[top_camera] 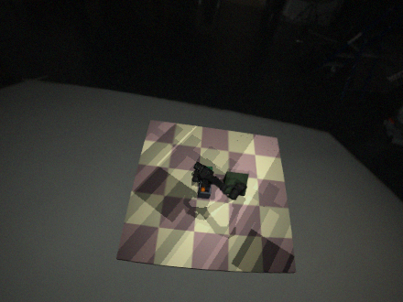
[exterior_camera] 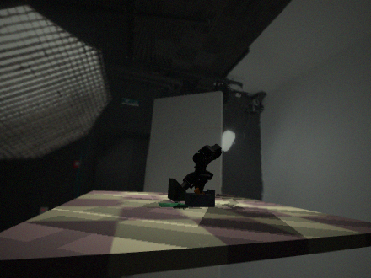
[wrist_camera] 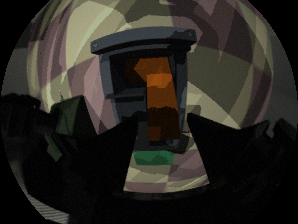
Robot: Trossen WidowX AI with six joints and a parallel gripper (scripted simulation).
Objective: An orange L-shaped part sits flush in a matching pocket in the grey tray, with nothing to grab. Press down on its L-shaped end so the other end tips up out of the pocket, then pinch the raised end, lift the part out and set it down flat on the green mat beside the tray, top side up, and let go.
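The orange L-shaped part lies 40 mm to the left of my gripper tip, 30 mm below it and 10 mm behind it. Round my gripper tip: green mat: 140 mm to the right, 90 mm below, 20 mm behind.
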